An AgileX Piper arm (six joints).
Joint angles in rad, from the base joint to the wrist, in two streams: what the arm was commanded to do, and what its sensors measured. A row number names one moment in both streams.
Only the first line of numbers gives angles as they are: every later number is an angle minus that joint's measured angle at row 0.
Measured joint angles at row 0: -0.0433 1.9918 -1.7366 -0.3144 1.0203 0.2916
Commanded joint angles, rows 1 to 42: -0.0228 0.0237 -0.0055 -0.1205 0.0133 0.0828; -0.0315 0.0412 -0.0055 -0.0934 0.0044 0.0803; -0.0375 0.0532 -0.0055 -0.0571 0.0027 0.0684; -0.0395 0.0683 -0.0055 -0.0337 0.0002 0.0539; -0.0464 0.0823 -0.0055 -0.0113 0.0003 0.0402; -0.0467 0.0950 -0.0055 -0.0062 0.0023 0.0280; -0.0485 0.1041 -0.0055 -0.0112 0.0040 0.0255; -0.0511 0.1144 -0.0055 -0.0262 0.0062 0.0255; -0.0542 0.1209 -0.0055 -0.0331 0.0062 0.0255; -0.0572 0.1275 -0.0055 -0.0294 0.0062 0.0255; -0.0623 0.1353 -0.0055 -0.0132 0.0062 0.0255; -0.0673 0.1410 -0.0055 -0.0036 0.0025 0.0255; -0.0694 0.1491 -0.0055 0.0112 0.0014 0.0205; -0.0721 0.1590 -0.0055 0.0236 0.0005 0.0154; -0.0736 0.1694 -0.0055 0.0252 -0.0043 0.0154; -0.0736 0.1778 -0.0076 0.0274 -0.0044 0.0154; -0.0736 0.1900 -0.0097 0.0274 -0.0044 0.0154; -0.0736 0.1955 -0.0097 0.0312 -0.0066 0.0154; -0.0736 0.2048 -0.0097 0.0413 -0.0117 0.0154; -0.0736 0.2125 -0.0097 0.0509 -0.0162 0.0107; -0.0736 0.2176 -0.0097 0.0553 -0.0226 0.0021; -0.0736 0.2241 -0.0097 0.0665 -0.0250 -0.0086; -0.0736 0.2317 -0.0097 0.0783 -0.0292 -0.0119; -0.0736 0.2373 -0.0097 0.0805 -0.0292 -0.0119; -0.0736 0.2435 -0.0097 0.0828 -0.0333 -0.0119; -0.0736 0.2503 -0.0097 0.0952 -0.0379 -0.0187; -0.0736 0.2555 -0.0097 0.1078 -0.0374 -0.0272; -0.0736 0.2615 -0.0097 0.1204 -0.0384 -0.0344; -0.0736 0.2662 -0.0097 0.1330 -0.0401 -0.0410; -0.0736 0.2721 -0.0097 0.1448 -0.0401 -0.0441; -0.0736 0.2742 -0.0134 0.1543 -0.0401 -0.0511; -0.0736 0.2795 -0.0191 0.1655 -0.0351 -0.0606; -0.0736 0.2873 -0.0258 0.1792 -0.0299 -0.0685; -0.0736 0.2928 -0.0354 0.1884 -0.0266 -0.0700; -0.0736 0.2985 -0.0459 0.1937 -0.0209 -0.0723; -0.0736 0.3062 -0.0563 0.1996 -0.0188 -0.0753; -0.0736 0.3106 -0.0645 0.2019 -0.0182 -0.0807; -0.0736 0.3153 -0.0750 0.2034 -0.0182 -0.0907; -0.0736 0.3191 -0.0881 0.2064 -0.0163 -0.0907; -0.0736 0.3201 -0.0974 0.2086 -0.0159 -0.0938; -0.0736 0.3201 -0.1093 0.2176 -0.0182 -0.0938; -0.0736 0.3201 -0.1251 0.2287 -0.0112 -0.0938
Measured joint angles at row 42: -0.0694 0.3198 -0.0786 0.2014 -0.0160 -0.0744
